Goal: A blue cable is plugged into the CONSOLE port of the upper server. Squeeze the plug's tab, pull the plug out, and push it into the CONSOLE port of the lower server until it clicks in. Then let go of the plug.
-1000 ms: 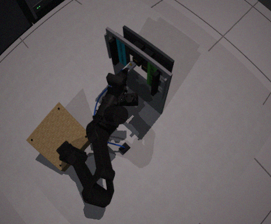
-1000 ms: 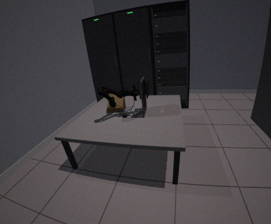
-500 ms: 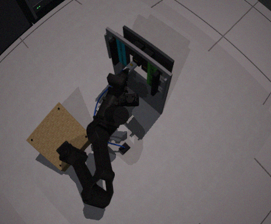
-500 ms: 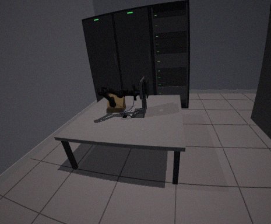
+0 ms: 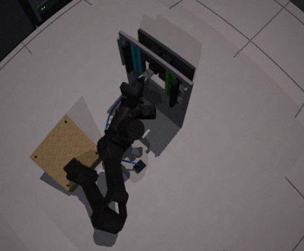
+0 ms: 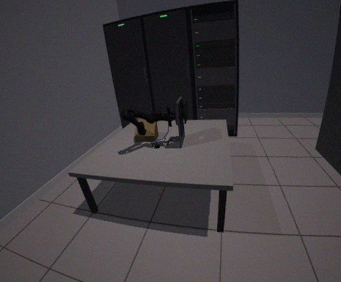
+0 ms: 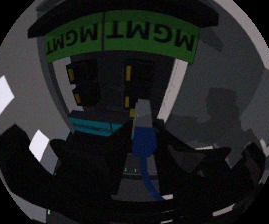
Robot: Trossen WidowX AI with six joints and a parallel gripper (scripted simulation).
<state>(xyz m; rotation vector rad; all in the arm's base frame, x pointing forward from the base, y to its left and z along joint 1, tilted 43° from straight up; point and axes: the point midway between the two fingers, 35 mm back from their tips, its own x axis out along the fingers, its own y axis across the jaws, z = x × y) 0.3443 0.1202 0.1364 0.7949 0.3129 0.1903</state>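
The plug is right at my gripper tip.
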